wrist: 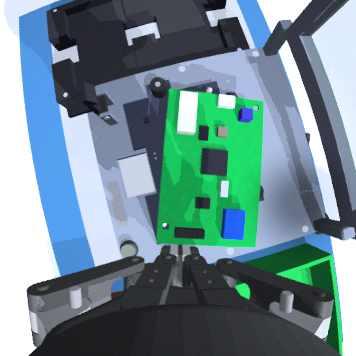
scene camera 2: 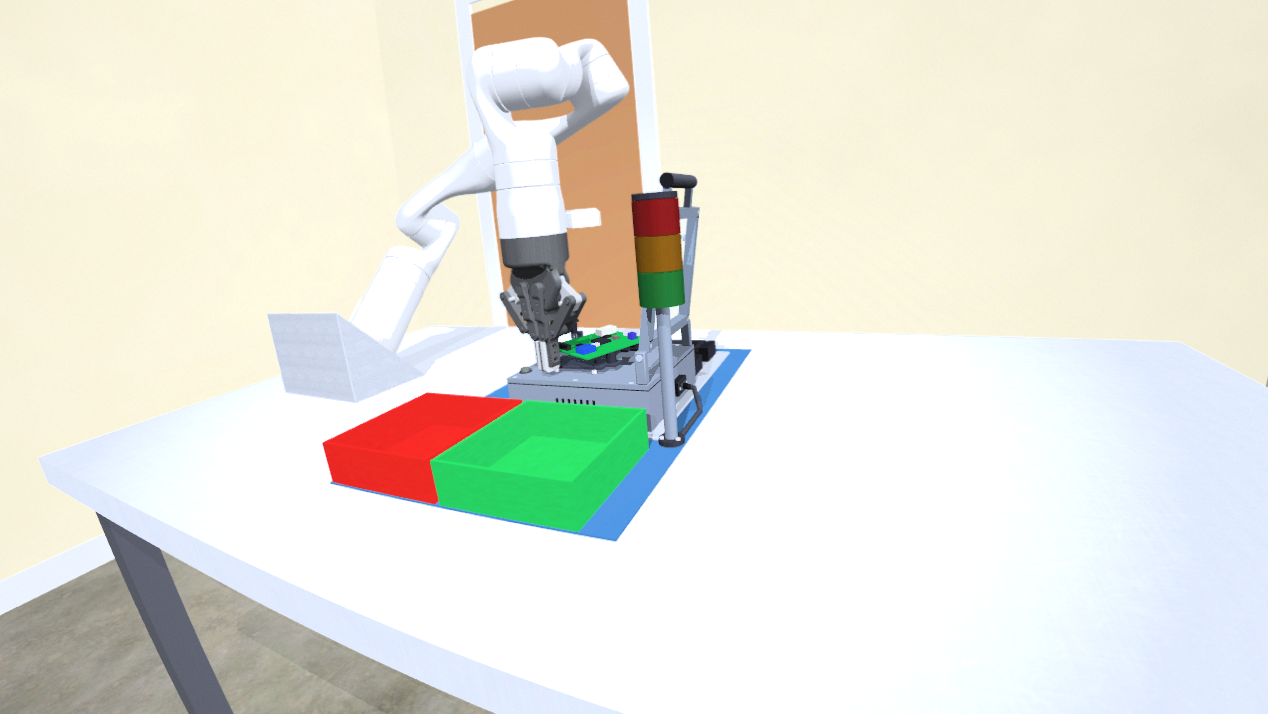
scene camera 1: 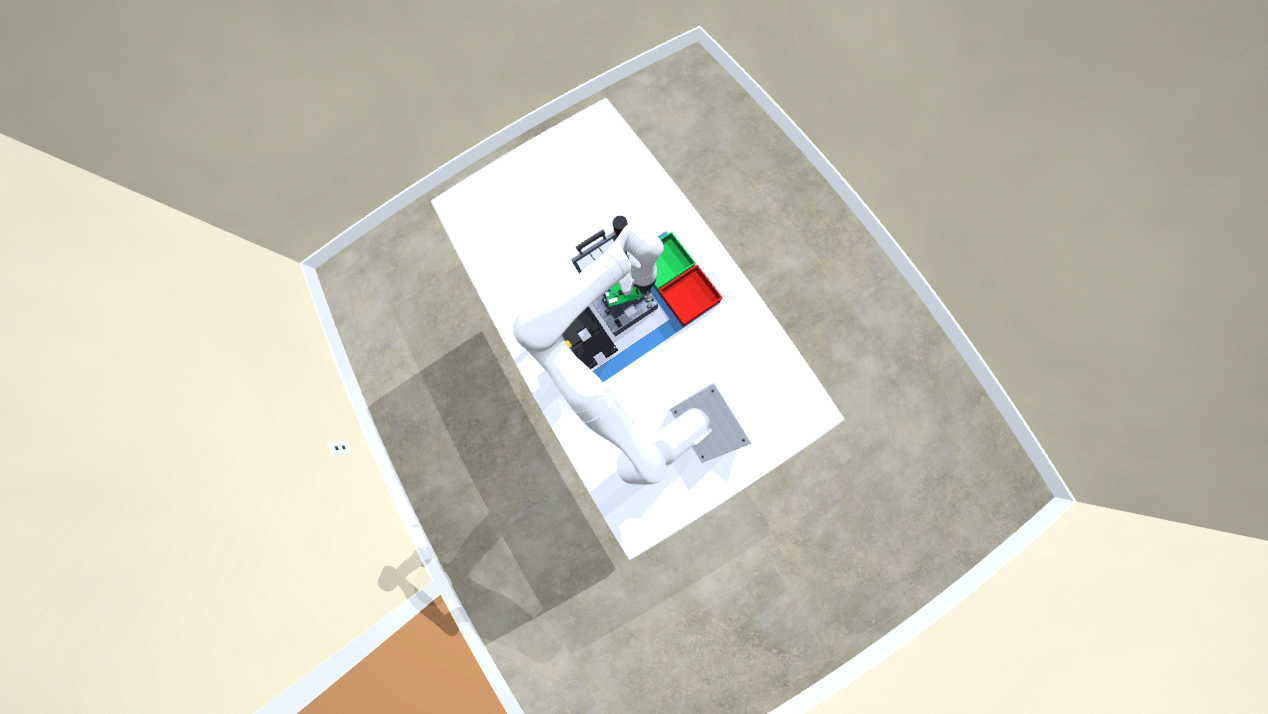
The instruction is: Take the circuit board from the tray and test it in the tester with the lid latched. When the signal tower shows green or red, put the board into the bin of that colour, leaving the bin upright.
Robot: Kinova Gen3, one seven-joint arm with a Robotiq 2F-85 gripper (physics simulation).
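Where they show: gripper, between the fingertips: [wrist: 178,251] [scene camera 2: 549,369] [scene camera 1: 644,293]; arm's base, origin of its link: [scene camera 2: 366,352] [scene camera 1: 697,422].
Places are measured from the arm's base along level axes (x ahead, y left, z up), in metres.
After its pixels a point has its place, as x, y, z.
The green circuit board [scene camera 1: 621,299] {0.455, -0.008, 0.037} [scene camera 2: 603,345] {0.486, -0.033, 0.034} [wrist: 187,175] {0.456, -0.026, 0.037} lies askew over the nest of the grey tester [scene camera 2: 576,392] {0.482, -0.100, -0.004} [wrist: 285,200] {0.535, -0.064, 0.009}, shifted toward the lid's side and leaving part of the nest uncovered. It looks slightly tilted in scene camera 2. My gripper [scene camera 2: 550,365] {0.437, -0.083, 0.016} [wrist: 178,251] {0.437, -0.083, 0.016} is shut and empty, its tips low beside the board's near short edge; contact is unclear. The tester's lid [scene camera 2: 690,252] {0.580, 0.042, 0.136} [wrist: 327,130] {0.556, -0.017, 0.052} stands open. The signal tower [scene camera 1: 619,221] {0.600, -0.109, 0.207} [scene camera 2: 658,252] {0.606, -0.129, 0.152} looks unlit. The green bin [scene camera 1: 674,257] {0.513, -0.255, -0.045} [scene camera 2: 505,492] {0.520, -0.290, -0.023} and red bin [scene camera 1: 696,297] {0.348, -0.236, -0.046} [scene camera 2: 381,470] {0.374, -0.295, -0.024} are upright.
The black tray [wrist: 100,30] {0.396, 0.170, -0.033} sits beside the tester, opposite the bins. A blue mat [scene camera 2: 634,496] {0.606, -0.224, -0.049} [wrist: 37,150] {0.287, 0.048, -0.049} lies under the equipment. The tower's pole and raised lid handle [scene camera 2: 679,180] {0.598, -0.034, 0.220} stand tall at the tester's side.
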